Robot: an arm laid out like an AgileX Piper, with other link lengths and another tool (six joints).
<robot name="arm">
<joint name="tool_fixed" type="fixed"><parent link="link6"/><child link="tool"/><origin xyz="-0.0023 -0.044 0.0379" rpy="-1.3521 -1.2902 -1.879"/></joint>
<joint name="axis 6" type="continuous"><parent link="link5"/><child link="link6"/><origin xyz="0.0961 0 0.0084" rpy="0 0 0"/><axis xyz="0.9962 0 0.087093"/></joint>
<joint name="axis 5" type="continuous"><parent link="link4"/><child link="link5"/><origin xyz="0 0 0" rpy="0 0 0"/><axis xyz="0 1 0"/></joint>
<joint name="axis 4" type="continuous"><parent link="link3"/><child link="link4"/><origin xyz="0.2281 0 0.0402" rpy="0 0 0"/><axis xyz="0.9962 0 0.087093"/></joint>
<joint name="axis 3" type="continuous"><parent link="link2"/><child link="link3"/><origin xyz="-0.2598 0 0.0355" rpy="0 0 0"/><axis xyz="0 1 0"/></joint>
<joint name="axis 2" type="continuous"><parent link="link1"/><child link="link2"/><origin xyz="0 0 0" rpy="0 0 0"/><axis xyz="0 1 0"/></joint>
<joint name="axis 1" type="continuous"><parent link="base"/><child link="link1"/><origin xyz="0 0 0.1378" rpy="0 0 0"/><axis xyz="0 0 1"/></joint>
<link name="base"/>
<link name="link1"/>
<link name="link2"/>
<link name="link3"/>
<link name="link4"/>
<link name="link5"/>
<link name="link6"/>
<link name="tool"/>
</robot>
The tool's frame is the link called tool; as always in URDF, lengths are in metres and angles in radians. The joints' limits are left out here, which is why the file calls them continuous.
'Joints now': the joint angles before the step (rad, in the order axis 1, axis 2, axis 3, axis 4, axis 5, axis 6). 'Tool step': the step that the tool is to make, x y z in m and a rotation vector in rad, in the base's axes. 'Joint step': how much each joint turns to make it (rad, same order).
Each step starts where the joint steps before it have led.
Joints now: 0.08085, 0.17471, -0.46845, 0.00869, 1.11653, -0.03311
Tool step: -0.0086, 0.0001, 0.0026, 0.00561, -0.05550, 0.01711
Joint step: 0.01768, -0.06087, -0.00008, -0.00005, 0.00517, 0.00090
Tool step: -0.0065, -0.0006, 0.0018, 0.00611, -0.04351, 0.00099
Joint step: 0.00177, -0.04357, 0.00022, 0.00051, -0.00057, 0.00165
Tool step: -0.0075, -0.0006, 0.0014, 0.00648, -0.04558, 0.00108
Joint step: 0.00004, -0.04890, -0.00003, 0.00213, 0.00294, 0.00004
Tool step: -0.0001, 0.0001, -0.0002, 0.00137, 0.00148, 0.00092
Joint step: 0.00026, -0.00043, -0.00017, 0.00152, 0.00193, 0.00025
